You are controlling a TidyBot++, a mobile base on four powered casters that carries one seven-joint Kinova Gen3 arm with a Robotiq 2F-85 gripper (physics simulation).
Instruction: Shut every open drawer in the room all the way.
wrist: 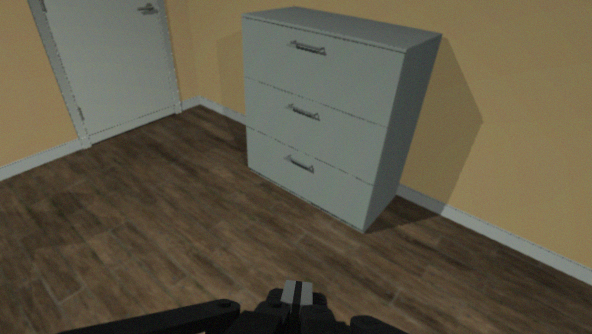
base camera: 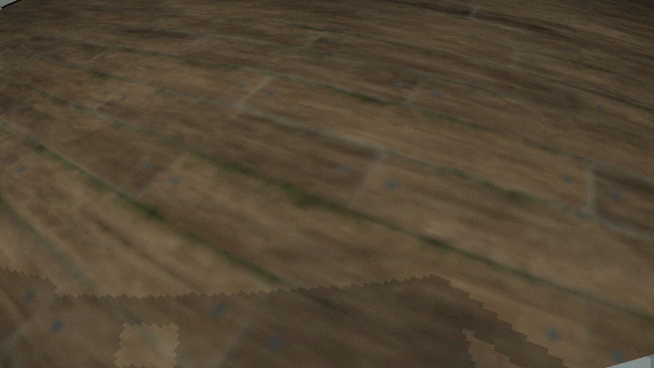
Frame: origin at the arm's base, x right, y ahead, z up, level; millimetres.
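Where they show: gripper, fingertip midpoint: (wrist: 297, 300).
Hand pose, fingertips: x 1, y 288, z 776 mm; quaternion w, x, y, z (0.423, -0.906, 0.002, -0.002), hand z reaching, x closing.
After its pixels a point has its place.
A pale grey chest (wrist: 422, 90) @(x 531, y 1762, z 364 mm) with three wide drawers stands against the wall in the wrist view. Its top drawer (wrist: 350, 77) @(x 139, y 1570, z 463 mm), middle drawer (wrist: 345, 137) @(x 157, y 1558, z 165 mm) and bottom drawer (wrist: 340, 187) @(x 172, y 1548, z -142 mm) each carry a metal bar handle, and all three fronts look flush with one another and with the body. My gripper (wrist: 297, 300) @(x 1, y 288, z 776 mm) is shut and empty at the bottom of the wrist view, well in front of the chest. No drawer shows in the base camera view.
A white door (wrist: 112, 60) @(x -1538, y 2371, z 196 mm) with a lever handle (wrist: 148, 9) @(x -1338, y 2669, z 510 mm) is at the upper left, left of the room corner. A tan wall (wrist: 530, 125) @(x 1023, y 1582, z 310 mm) with a white baseboard (wrist: 515, 241) @(x 1188, y 1459, z -342 mm) runs behind the chest. Wood plank floor (base camera: 310, 165) @(x -6, y 494, z -396 mm) (wrist: 165, 215) @(x -823, y 1447, z -397 mm) shows in both views, with shadows on it.
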